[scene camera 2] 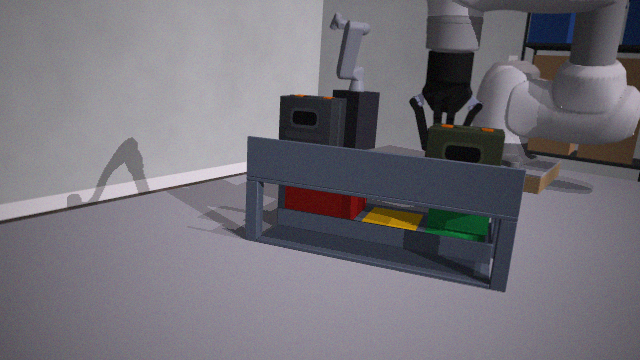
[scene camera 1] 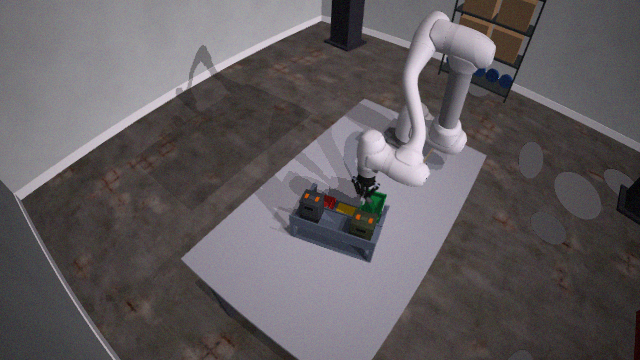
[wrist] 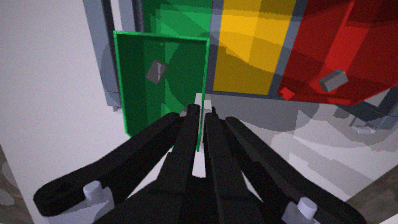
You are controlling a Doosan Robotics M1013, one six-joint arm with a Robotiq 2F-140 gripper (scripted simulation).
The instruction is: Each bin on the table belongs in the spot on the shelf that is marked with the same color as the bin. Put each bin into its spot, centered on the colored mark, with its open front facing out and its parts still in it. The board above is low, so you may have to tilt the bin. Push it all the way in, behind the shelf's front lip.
I see my gripper, a green bin, a red bin and a colored mark.
